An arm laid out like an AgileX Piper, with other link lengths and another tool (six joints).
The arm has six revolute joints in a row. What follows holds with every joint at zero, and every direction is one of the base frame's.
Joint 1 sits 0.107 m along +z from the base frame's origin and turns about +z.
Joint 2 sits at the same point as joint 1 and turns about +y.
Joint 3 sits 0.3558 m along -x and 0.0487 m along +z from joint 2 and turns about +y.
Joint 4 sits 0.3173 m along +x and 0.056 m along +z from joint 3 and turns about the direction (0.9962, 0, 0.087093).
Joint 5 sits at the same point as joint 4 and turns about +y.
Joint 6 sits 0.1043 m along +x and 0.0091 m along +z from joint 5 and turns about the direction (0.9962, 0, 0.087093).
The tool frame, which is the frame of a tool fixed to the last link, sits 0.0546 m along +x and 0.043 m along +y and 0.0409 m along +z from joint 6; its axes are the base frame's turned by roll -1.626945, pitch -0.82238 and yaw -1.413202 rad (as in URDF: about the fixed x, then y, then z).
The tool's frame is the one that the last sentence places.
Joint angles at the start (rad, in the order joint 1, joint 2, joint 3, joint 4, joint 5, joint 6):
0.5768, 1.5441, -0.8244, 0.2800, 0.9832, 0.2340
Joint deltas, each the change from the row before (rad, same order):
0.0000, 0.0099, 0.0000, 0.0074, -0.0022, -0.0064
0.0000, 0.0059, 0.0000, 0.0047, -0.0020, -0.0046
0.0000, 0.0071, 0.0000, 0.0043, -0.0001, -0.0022
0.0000, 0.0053, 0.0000, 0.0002, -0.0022, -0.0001
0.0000, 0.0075, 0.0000, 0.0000, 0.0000, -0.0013
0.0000, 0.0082, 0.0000, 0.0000, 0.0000, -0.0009
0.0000, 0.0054, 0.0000, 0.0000, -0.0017, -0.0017
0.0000, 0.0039, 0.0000, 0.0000, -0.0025, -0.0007
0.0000, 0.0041, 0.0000, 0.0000, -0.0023, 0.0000
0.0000, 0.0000, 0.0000, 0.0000, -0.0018, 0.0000
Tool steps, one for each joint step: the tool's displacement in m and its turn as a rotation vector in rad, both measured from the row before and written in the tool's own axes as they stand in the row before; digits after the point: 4 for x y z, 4 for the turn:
0.0007, -0.0009, 0.0031, -0.0035, -0.0079, 0.0006
0.0004, -0.0006, 0.0018, -0.0014, -0.0045, -0.0003
0.0006, -0.0004, 0.0023, -0.0038, -0.0058, 0.0026
0.0010, -0.0003, 0.0016, -0.0025, -0.0010, 0.0017
0.0011, 0.0000, 0.0025, -0.0064, -0.0030, 0.0016
0.0012, 0.0000, 0.0027, -0.0069, -0.0033, 0.0023
0.0009, -0.0002, 0.0017, -0.0034, -0.0012, 0.0002
0.0008, -0.0003, 0.0011, -0.0013, -0.0002, 0.0005
0.0008, -0.0003, 0.0012, -0.0015, -0.0004, 0.0013
0.0002, -0.0002, -0.0001, 0.0015, 0.0010, -0.0003

